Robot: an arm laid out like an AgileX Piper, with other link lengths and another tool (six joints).
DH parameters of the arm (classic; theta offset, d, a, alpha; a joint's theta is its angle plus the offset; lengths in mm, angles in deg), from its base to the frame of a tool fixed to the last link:
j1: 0 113.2 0 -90
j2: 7.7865 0 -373.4 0
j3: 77.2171 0 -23.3 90
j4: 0 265.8 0 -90
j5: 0 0 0 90
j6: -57.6 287.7 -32.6 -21
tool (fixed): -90 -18.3 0 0
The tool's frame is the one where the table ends.
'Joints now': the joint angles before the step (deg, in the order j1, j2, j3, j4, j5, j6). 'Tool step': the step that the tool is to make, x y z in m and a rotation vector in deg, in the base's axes. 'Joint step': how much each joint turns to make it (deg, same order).
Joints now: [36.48, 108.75, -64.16, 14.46, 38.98, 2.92]
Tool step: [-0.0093, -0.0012, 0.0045, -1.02, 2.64, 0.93]
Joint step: [0.00, 0.00, -1.90, 0.00, 4.78, 0.00]
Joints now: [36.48, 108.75, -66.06, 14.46, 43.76, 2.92]
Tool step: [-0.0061, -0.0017, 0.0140, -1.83, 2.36, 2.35]
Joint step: [0.00, -0.01, -4.31, -1.35, 7.54, -0.11]
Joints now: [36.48, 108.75, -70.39, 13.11, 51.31, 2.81]
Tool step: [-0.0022, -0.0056, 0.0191, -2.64, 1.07, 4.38]
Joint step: [0.00, 0.00, -5.43, -2.60, 8.31, -1.63]
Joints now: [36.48, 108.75, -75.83, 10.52, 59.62, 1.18]
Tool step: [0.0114, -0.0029, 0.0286, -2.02, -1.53, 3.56]
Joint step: [0.03, 0.00, -7.11, -3.24, 7.32, -1.17]
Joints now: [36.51, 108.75, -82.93, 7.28, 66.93, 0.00]
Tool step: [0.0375, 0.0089, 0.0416, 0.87, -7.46, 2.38]
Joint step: [0.00, -0.10, -8.40, -3.85, 2.09, -1.10]
